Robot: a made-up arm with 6 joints. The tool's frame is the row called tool. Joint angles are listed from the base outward.
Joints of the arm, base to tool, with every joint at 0 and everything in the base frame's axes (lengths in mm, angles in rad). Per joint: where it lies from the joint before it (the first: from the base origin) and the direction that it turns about. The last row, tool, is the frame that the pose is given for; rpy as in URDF.
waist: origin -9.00 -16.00 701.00 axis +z
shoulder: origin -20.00 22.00 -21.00 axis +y
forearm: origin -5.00 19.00 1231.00 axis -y
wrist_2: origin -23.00 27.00 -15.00 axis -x
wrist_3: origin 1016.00 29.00 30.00 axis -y
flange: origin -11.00 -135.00 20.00 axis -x
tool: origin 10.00 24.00 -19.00 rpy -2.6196 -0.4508 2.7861
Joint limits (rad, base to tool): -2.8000..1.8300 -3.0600..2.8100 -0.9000..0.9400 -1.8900..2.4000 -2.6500..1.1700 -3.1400..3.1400
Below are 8 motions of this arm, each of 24 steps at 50 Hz.
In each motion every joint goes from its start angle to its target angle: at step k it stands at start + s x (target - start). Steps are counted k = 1, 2, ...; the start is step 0. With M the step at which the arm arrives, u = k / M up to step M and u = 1 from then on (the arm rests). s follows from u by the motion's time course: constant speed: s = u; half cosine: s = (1 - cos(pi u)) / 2; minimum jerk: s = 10 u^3 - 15 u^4 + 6 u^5.
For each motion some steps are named. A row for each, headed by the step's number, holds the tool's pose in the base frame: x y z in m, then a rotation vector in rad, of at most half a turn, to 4 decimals.
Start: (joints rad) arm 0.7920 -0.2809 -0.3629 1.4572 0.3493 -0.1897
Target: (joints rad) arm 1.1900 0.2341 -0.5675 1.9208 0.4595 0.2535
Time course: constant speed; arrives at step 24
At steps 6, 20, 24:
6: 0.3919 0.6405 1.7027 -0.5613 1.4361 -1.9748
20: 0.3033 0.9059 1.3192 -0.8436 0.5913 -1.8701
24: 0.2471 0.9523 1.2050 -0.9044 0.3636 -1.7648

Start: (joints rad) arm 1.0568 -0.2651 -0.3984 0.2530 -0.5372 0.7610
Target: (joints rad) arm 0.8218 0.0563 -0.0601 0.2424 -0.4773 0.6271
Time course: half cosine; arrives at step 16
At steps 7, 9, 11, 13, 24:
7: 0.4630 0.6200 1.8049 0.7027 -1.7473 2.2983
9: 0.5381 0.6593 1.8162 0.6564 -1.7757 2.2337
11: 0.6117 0.6909 1.8223 0.6135 -1.8007 2.1741
13: 0.6705 0.7117 1.8243 0.5806 -1.8192 2.1287
24: 0.7073 0.7228 1.8243 0.5605 -1.8301 2.1009

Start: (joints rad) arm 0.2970 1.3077 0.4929 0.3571 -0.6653 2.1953
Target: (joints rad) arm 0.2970 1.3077 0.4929 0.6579 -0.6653 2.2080
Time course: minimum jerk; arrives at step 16
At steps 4, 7, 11, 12, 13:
4: 1.8261 0.5014 0.3280 -1.2533 -0.2300 -2.8074
7: 1.8301 0.5108 0.3341 -1.2114 -0.3461 -2.7756
11: 1.8351 0.5266 0.3428 -1.1442 -0.5206 -2.7176
12: 1.8357 0.5295 0.3442 -1.1322 -0.5504 -2.7064
13: 1.8362 0.5315 0.3451 -1.1235 -0.5717 -2.6983

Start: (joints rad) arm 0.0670 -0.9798 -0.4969 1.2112 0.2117 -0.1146
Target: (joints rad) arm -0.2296 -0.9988 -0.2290 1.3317 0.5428 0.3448
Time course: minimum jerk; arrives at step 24
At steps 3, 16, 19, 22, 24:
3: -0.2161 0.0425 1.8891 0.9250 2.0893 -1.7650
16: -0.3430 0.1114 2.0517 1.3283 1.2508 -1.9172
19: -0.3686 0.1326 2.0791 1.3873 1.0805 -1.9346
22: -0.3791 0.1422 2.0899 1.4095 1.0098 -1.9405
24: -0.3800 0.1430 2.0909 1.4114 1.0038 -1.9410

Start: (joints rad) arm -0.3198 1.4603 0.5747 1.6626 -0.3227 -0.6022
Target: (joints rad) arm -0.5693 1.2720 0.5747 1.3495 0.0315 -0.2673
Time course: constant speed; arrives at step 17
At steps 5, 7, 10, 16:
5: 1.7982 -0.6435 0.1946 -0.2760 -1.1654 1.3672
7: 1.7874 -0.7043 0.2393 -0.2790 -1.2004 1.3547
10: 1.7656 -0.7947 0.3065 -0.2903 -1.2546 1.3402
16: 1.7021 -0.9700 0.4410 -0.3394 -1.3652 1.3268

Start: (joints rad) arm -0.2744 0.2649 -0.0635 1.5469 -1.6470 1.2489
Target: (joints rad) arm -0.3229 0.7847 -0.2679 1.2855 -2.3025 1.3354
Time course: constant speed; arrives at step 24
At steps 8, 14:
8: 1.3423 -0.3280 1.3540 0.3935 0.8800 1.1781
14: 1.3823 -0.3653 1.1259 0.6254 1.0011 0.9897

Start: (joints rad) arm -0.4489 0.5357 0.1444 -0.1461 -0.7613 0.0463
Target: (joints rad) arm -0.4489 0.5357 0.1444 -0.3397 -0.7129 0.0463
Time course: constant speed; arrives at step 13
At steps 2, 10, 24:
2: 1.3535 -0.6934 1.3633 -0.1862 -1.4510 0.0309
10: 1.3494 -0.6928 1.3536 -0.1572 -1.5164 -0.0799
24: 1.3480 -0.6922 1.3499 -0.1469 -1.5397 -0.1224

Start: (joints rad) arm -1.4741 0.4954 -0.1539 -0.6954 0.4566 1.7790
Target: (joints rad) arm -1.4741 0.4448 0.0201 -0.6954 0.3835 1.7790
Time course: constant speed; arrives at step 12
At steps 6, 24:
6: 0.0706 -1.3617 1.2079 -1.3374 -0.6446 0.6588
24: 0.0736 -1.3925 1.3164 -1.4167 -0.6532 0.6966

